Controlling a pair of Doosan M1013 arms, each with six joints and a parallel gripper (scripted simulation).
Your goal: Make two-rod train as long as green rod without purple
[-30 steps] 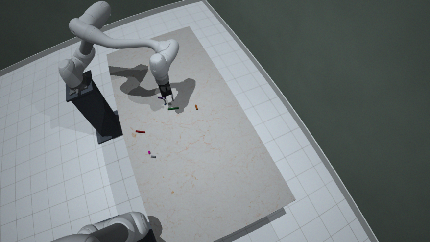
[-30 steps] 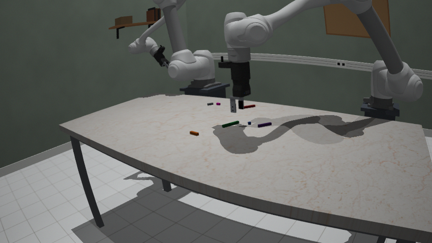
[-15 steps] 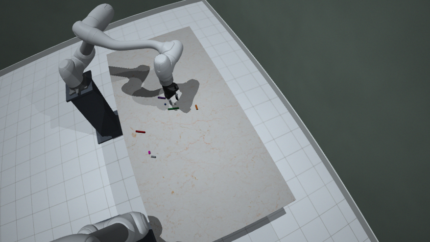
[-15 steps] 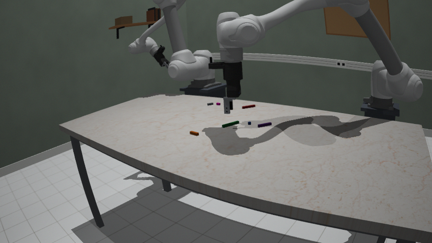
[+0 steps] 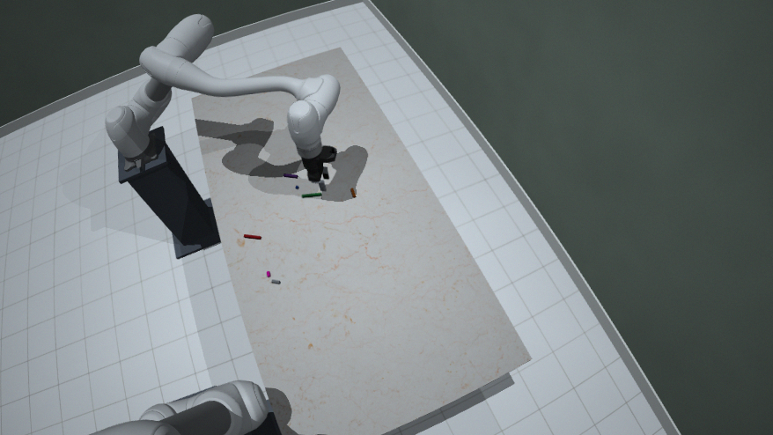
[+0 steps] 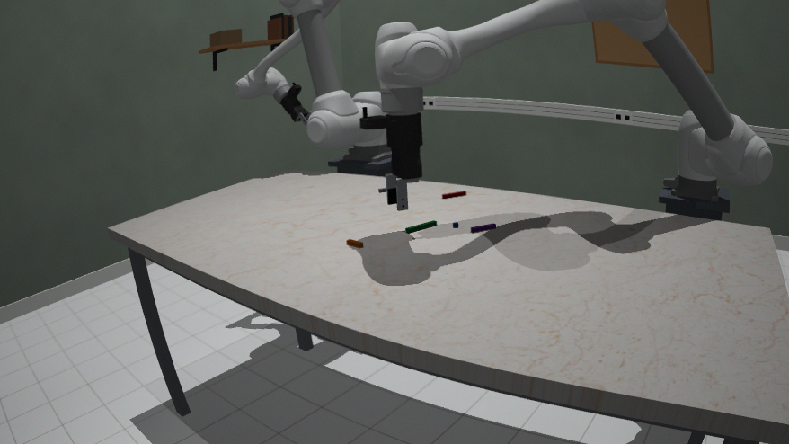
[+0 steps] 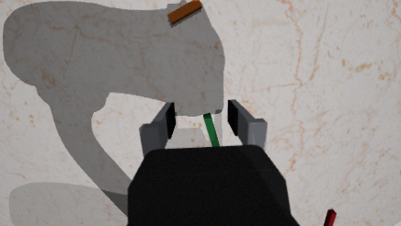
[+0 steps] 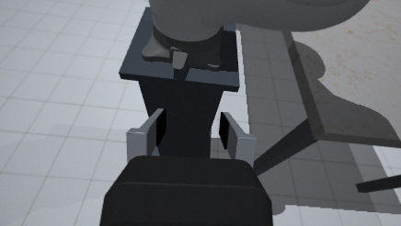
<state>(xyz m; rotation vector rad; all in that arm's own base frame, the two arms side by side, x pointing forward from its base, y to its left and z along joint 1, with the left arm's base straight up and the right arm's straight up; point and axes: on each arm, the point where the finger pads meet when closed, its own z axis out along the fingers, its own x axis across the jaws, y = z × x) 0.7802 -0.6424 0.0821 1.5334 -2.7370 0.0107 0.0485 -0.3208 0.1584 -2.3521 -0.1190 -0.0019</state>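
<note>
My left gripper is now 100 mm past the blue rod, 80 mm to the right of it and 80 mm above it. The rest, counted from my left hand: green rod 80 mm below, 60 mm behind, 20 mm to the left; purple rod 150 mm to the left, 110 mm behind, 80 mm below; orange rod 100 mm ahead, 80 mm below, 50 mm to the right.
</note>
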